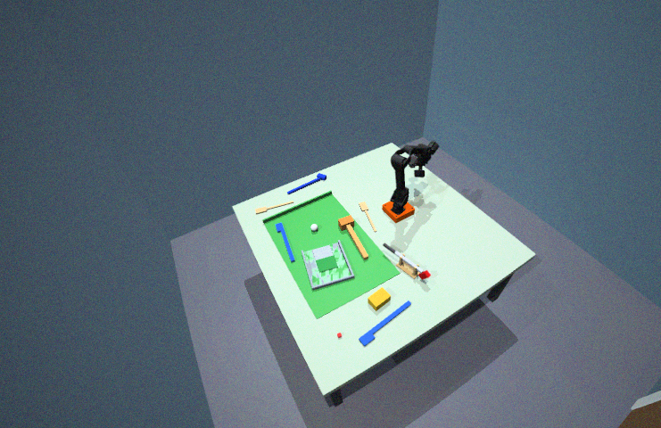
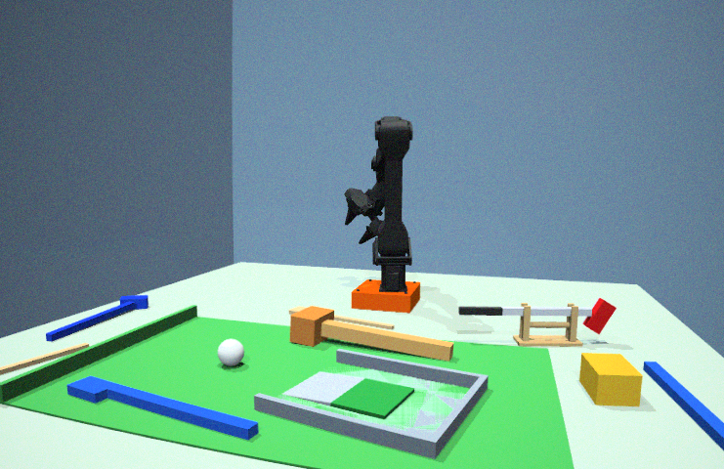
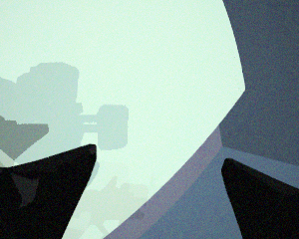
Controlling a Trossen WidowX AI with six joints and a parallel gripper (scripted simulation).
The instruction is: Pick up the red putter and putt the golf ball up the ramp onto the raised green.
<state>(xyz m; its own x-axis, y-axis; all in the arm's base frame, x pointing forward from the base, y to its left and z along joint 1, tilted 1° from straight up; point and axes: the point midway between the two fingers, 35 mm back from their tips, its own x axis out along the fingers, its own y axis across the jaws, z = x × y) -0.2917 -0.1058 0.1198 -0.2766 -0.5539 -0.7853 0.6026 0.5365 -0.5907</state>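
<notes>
Now: the wooden stand 550 mm ahead of my gripper tip, 420 mm to the left of it and 100 mm below it. The rest, counted from my gripper tip: white golf ball (740 mm ahead, 120 mm to the right, 110 mm below); then dark green rail (700 mm ahead, 340 mm to the right, 120 mm below); then yellow block (790 mm ahead, 450 mm to the left, 120 mm below).
</notes>
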